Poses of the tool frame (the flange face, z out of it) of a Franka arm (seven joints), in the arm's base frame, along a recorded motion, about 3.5 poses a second.
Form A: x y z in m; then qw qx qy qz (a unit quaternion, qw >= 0).
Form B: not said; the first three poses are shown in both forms.
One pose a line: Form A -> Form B
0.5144 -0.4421 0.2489 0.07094 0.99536 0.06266 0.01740 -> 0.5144 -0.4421 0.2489 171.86 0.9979 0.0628 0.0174
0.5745 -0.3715 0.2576 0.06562 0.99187 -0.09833 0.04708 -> 0.5745 -0.3715 0.2576 172.48 0.9940 -0.0985 0.0472
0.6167 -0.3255 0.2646 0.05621 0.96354 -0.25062 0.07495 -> 0.6167 -0.3255 0.2646 173.56 0.9651 -0.2510 0.0751
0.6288 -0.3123 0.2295 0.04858 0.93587 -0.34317 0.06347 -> 0.6288 -0.3123 0.2295 174.43 0.9370 -0.3436 0.0635
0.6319 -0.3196 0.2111 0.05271 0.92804 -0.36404 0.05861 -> 0.6319 -0.3196 0.2111 173.96 0.9293 -0.3645 0.0587
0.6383 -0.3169 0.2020 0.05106 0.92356 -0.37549 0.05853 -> 0.6383 -0.3169 0.2020 174.15 0.9248 -0.3760 0.0586
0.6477 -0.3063 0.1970 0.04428 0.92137 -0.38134 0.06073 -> 0.6477 -0.3063 0.1970 174.92 0.9223 -0.3817 0.0608
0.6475 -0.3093 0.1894 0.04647 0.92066 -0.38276 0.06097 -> 0.6475 -0.3093 0.1894 174.67 0.9217 -0.3832 0.0610
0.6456 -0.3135 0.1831 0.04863 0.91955 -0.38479 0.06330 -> 0.6456 -0.3135 0.1831 174.43 0.9206 -0.3852 0.0634
